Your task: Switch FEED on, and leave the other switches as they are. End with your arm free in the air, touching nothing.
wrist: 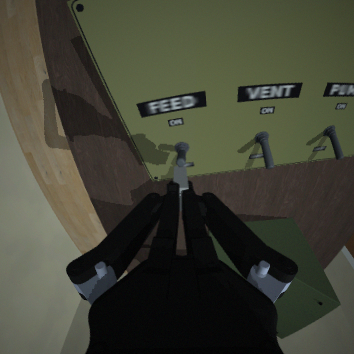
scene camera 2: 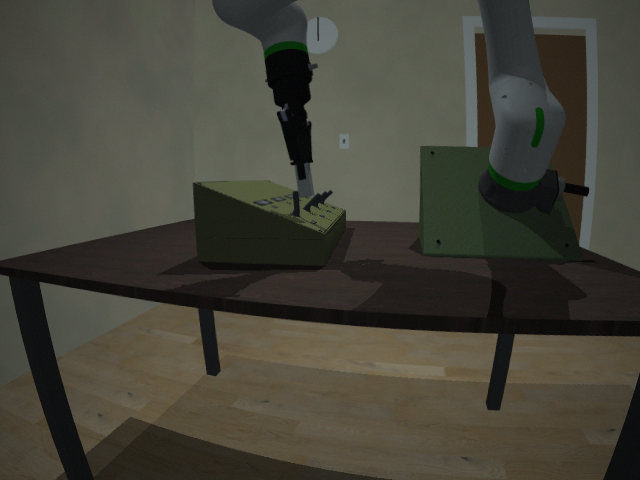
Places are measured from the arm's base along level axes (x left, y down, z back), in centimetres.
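Pixels of known places: gripper, between the fingertips: [wrist: 179, 175] [scene camera 2: 306, 196]; arm's base, origin of its link: [scene camera 2: 508, 189].
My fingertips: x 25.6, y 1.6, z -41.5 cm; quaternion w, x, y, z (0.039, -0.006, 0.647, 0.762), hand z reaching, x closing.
For each thing: its middle in the pictures, then the offset to it from my fingertips. "spot": a spot on its surface instead. Level surfaces: height alone.
- FEED switch lever, middle of its body: [wrist: 181, 156] [scene camera 2: 296, 202] dy +1.1, dx +0.0, dz -2.3 cm
- sloping green panel box, middle of its body: [wrist: 290, 85] [scene camera 2: 284, 218] dy +6.5, dx -15.8, dz -13.5 cm
- mark, a spot on its surface: [wrist: 176, 122] spot: dy +2.1, dx +0.9, dz -6.6 cm
- VENT lever, middle of its body: [wrist: 266, 152] [scene camera 2: 313, 201] dy +1.6, dx -12.0, dz -3.9 cm
- third lever, middle of its body: [wrist: 335, 144] [scene camera 2: 320, 198] dy +1.6, dx -23.6, dz -6.7 cm
- dark wooden table, height of its surface: dy +12.5 cm
The FEED switch lever [scene camera 2: 296, 203] [wrist: 181, 150] stands about upright on the sloping green panel box [scene camera 2: 258, 242] [wrist: 225, 50], tilted toward its upper side, where the ON mark [wrist: 176, 122] is. The VENT lever [scene camera 2: 312, 202] [wrist: 266, 151] and the third lever [scene camera 2: 327, 194] [wrist: 334, 143], its label partly cut off, lean toward the panel's low edge. My gripper [scene camera 2: 305, 192] [wrist: 179, 175] is shut and empty. Its pale fingertips are right by the FEED lever, on its low-edge side in the wrist view; whether they touch it I cannot tell.
The panel box stands on a dark wooden table [scene camera 2: 155, 248]. A larger green sloped block [scene camera 2: 454, 206] [wrist: 300, 295] stands to the right. Another part of a robot arm [scene camera 2: 516, 118] hangs in front of that block. A wall and a door are behind.
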